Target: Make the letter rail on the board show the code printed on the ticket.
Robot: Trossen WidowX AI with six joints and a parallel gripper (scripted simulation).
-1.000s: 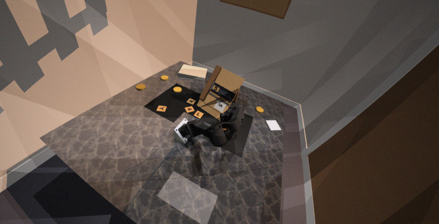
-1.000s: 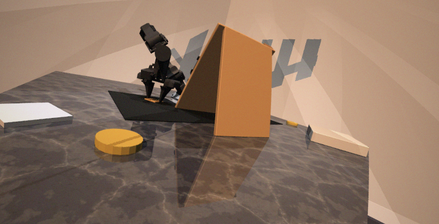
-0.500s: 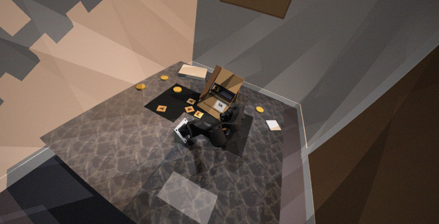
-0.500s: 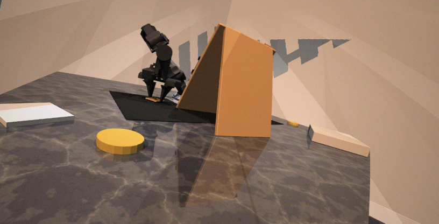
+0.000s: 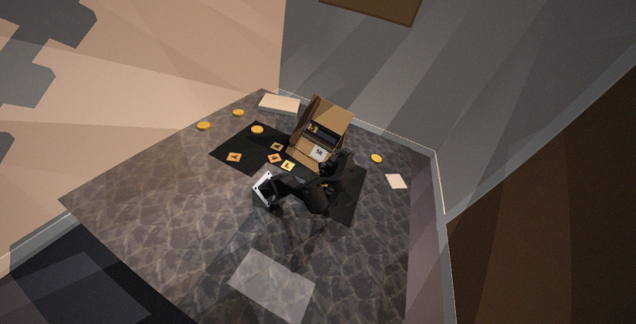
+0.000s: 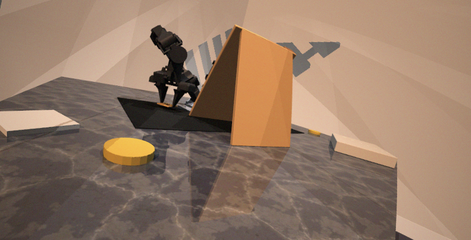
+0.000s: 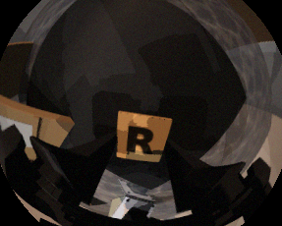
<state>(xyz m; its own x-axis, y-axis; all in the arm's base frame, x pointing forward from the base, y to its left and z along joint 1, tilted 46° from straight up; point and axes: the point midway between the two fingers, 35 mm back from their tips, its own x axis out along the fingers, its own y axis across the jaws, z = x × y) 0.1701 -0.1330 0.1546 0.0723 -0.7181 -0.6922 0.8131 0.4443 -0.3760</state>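
The white ticket is 14 cm ahead of my gripper tip, 11 cm to the left of it and 7 cm above it. Round my gripper tip: black mat (3 cm ahead, 22 cm to the left, 1 cm below); then pale flat box (50 cm ahead, 61 cm to the left, 1 cm above); then pale card (30 cm ahead, 32 cm to the right, 1 cm below).
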